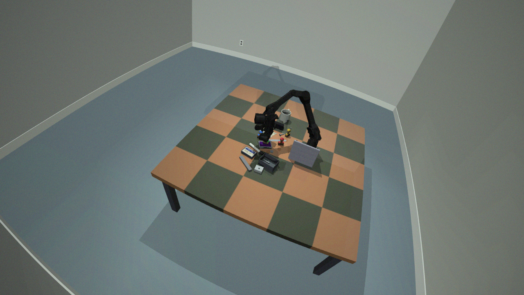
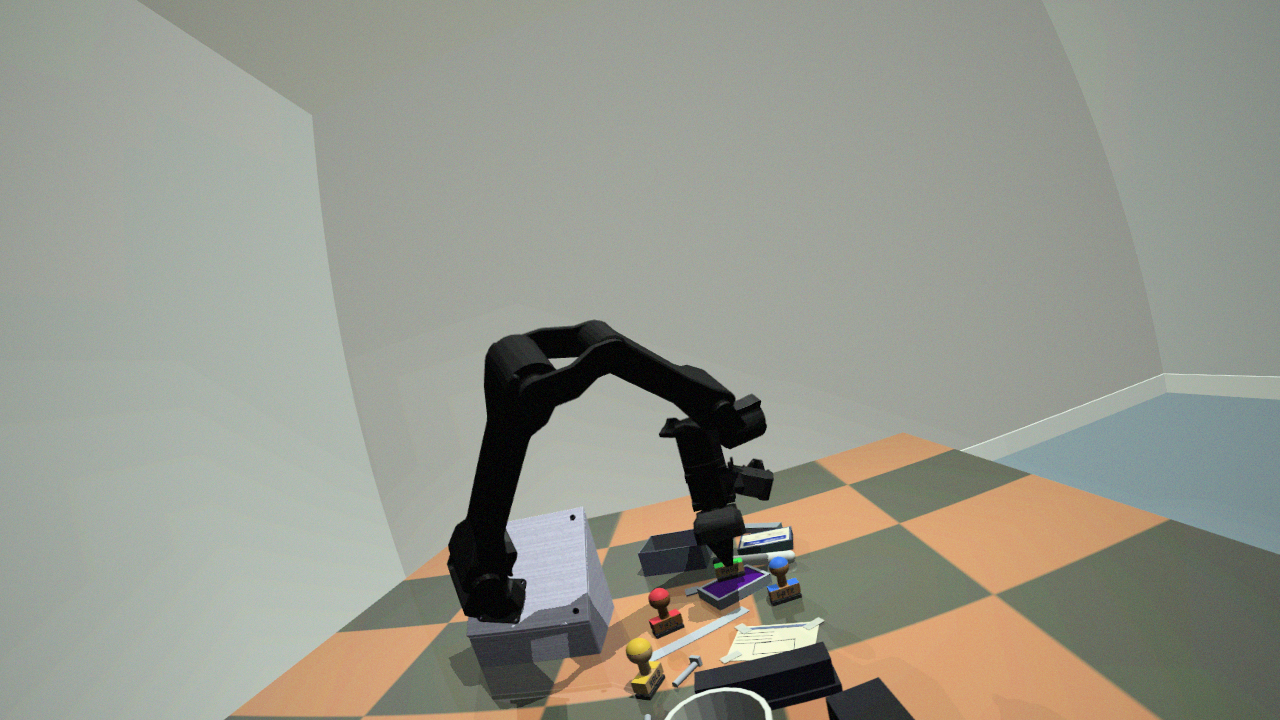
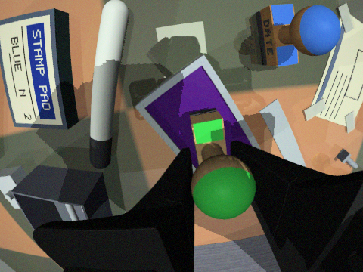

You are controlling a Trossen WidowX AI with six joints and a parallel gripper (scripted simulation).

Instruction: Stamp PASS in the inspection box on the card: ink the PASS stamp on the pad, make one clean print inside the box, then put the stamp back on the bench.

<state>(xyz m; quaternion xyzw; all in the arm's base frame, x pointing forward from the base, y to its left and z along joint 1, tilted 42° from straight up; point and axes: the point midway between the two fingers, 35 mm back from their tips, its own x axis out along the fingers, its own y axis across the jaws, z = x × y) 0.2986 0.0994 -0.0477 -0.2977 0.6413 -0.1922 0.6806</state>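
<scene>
Now: gripper tip 40 mm above the purple ink pad. From my gripper tip the other things lie so: green-knobbed stamp: right at my gripper tip; blue-knobbed stamp: 70 mm ahead, 50 mm to the right, 30 mm below; white marker: 10 mm ahead, 80 mm to the left, 40 mm below.
</scene>
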